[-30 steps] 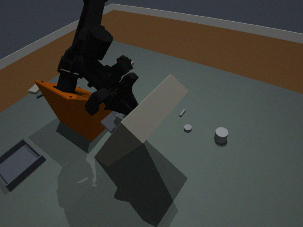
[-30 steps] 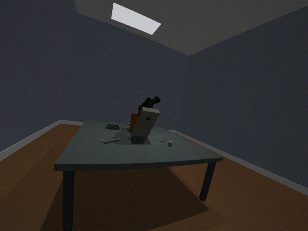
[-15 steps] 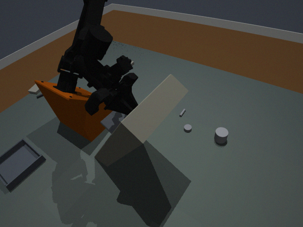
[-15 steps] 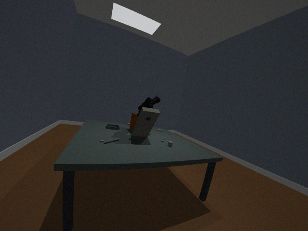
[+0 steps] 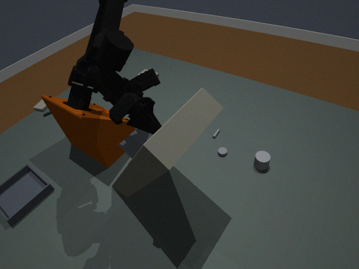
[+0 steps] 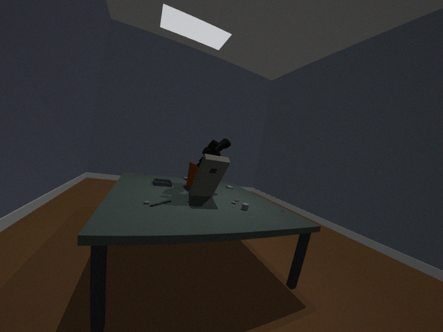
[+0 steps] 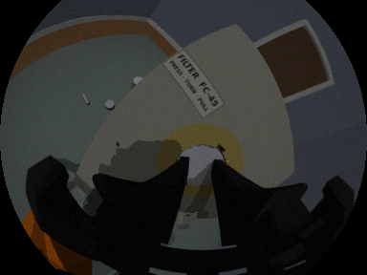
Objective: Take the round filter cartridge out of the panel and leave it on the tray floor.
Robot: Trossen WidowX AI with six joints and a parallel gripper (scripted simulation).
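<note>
The beige service panel lies 8 cm below my gripper tip and 4 cm behind it. From my gripper tip the other things lie so: pin (27 cm to the left, 25 cm below, 1 cm behind); dark tray (44 cm behind, 26 cm to the right, 25 cm below); round filter cartridge (1 cm below, 1 cm ahead).
</note>
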